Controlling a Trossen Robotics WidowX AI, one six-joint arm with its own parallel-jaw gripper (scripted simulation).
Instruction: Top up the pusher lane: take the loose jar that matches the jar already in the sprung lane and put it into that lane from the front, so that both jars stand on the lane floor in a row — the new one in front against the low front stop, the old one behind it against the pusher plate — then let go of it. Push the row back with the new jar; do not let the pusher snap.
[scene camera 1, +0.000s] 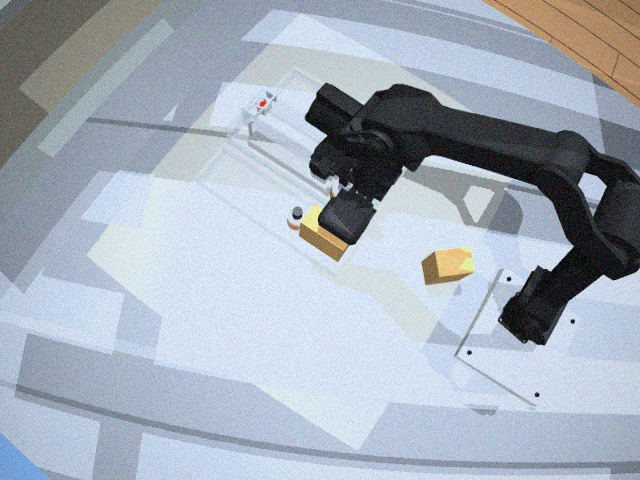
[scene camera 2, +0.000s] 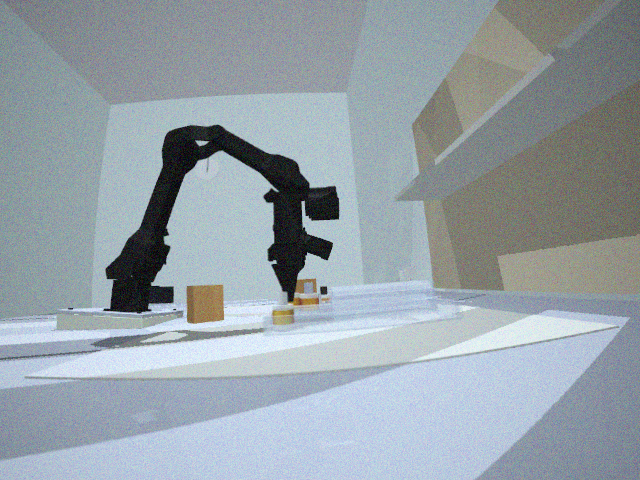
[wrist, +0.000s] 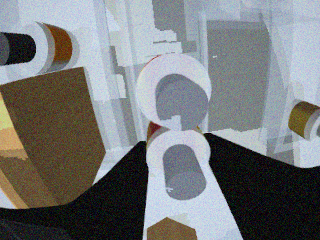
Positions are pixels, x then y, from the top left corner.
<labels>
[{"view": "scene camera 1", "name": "gripper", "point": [361, 203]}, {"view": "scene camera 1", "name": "brown box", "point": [310, 231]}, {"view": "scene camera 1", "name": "brown box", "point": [443, 266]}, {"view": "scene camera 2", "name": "gripper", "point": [290, 301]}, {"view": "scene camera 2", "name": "brown box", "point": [205, 303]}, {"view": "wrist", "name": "gripper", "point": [175, 143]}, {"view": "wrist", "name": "brown box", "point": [58, 149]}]
</labels>
